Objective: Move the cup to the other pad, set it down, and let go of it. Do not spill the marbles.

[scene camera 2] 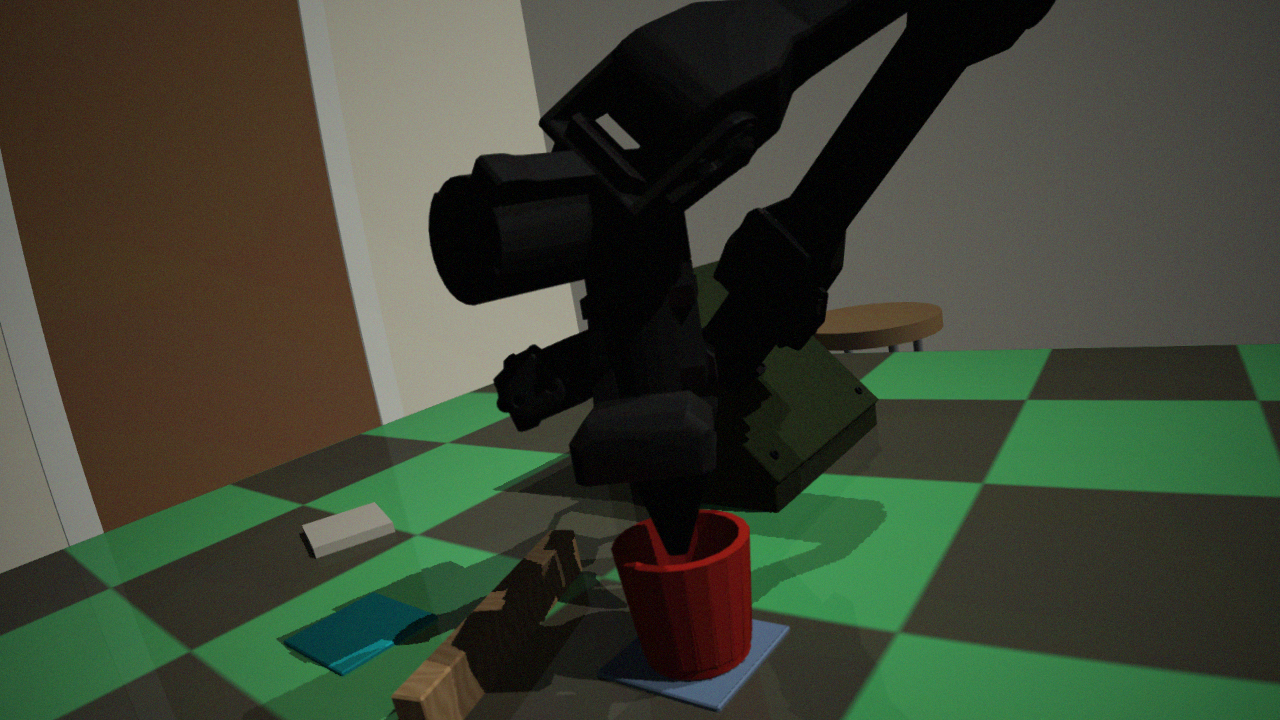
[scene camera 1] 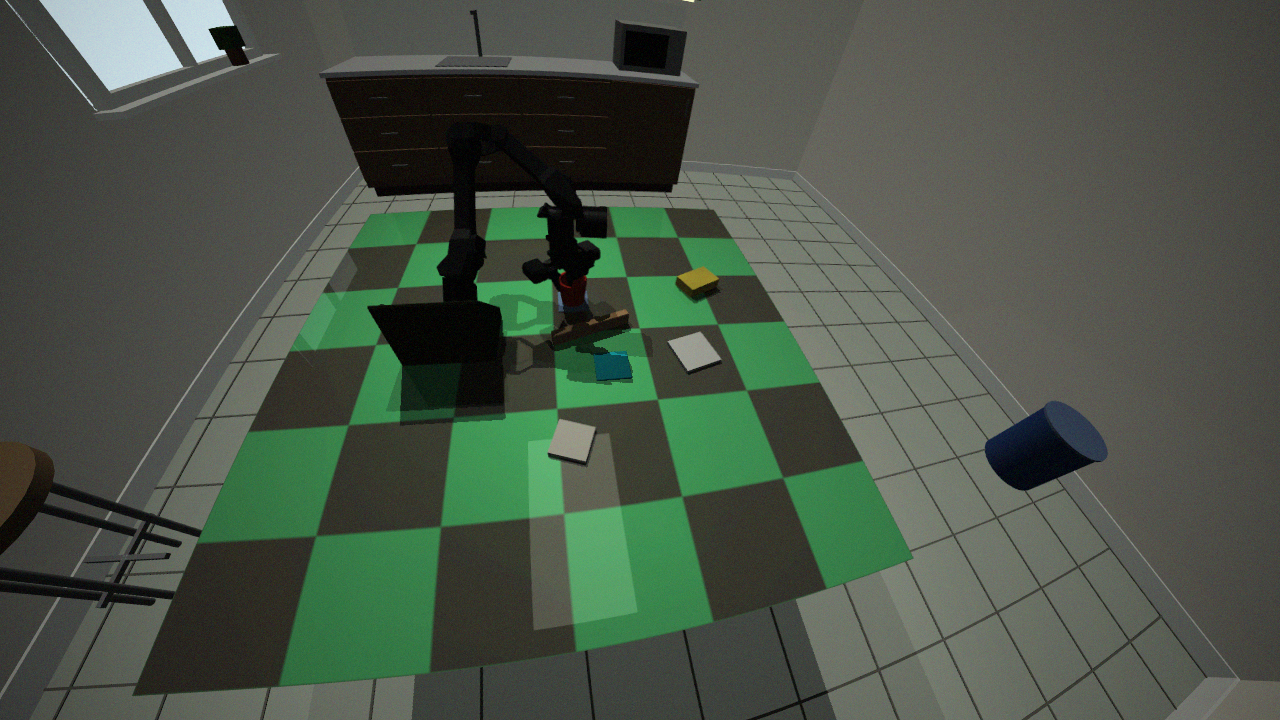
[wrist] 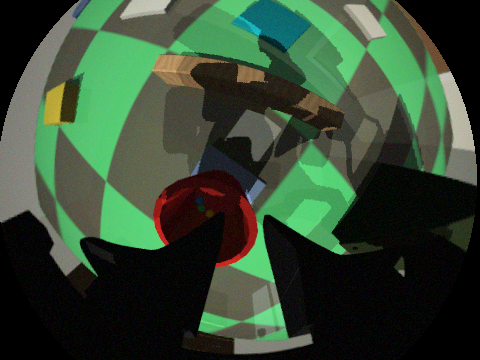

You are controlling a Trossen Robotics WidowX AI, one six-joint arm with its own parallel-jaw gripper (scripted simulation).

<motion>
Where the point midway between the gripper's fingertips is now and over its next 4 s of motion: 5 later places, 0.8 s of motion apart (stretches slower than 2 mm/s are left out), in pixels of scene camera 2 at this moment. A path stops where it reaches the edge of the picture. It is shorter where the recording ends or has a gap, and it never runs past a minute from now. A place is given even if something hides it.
My gripper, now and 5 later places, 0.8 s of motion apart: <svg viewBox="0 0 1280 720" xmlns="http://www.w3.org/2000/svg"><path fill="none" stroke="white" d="M680 540L690 574L677 500L664 484L595 486L528 487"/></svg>
</motion>
